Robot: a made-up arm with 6 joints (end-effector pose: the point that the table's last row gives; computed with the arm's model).
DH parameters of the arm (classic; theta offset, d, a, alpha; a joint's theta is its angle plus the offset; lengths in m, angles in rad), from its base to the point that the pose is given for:
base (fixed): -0.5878 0 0.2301 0
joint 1: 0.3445 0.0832 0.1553 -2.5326
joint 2: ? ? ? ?
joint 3: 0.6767 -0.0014 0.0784 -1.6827
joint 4: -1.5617 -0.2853 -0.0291 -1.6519
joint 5: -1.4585 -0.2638 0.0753 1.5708
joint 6: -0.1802 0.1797 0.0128 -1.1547
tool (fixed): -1.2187 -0.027 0 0
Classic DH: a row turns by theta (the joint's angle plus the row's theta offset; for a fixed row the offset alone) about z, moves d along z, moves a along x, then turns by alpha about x.
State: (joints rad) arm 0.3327 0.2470 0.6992 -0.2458 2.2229 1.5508
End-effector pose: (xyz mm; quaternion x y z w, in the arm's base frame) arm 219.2 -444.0 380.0 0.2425 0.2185 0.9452 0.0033
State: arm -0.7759 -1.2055 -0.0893 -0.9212 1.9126 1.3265
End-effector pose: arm 84.3 -249.0 450.4 -0.0541 -0.2352 0.9434 0.2275
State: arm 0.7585 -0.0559 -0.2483 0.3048 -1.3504 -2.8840
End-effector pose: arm 297.2 -136.3 274.5 -0.7015 0.2617 0.6370 0.1833
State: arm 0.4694 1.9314 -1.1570 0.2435 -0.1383 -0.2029
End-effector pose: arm 787.0 -450.3 462.9 0.8007 -0.3239 -0.3125 0.3955
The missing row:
joint 2: 1.37 -0.6451 -0.0602 -1.709
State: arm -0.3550 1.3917 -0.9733 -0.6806 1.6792 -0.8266
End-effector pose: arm 376.8 -635.3 552.3 -0.1689 -0.2177 -0.7613 0.5870
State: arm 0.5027 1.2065 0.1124 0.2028 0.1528 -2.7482
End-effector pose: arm 490.3 -289.8 376.5 -0.5245 0.5448 0.0523 0.6522
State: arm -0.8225 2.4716 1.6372 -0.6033 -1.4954 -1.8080
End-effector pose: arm -324.0 -134.9 801.7 -0.3930 -0.6703 0.1391 0.6139
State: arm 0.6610 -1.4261 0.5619 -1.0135 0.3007 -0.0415
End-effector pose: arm 451.8 -118.4 755.0 0.3485 -0.3905 0.7936 0.3104
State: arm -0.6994 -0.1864 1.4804 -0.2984 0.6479 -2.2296
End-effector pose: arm 91.2 -634.0 546.3 -0.8980 0.0983 -0.2774 0.3272
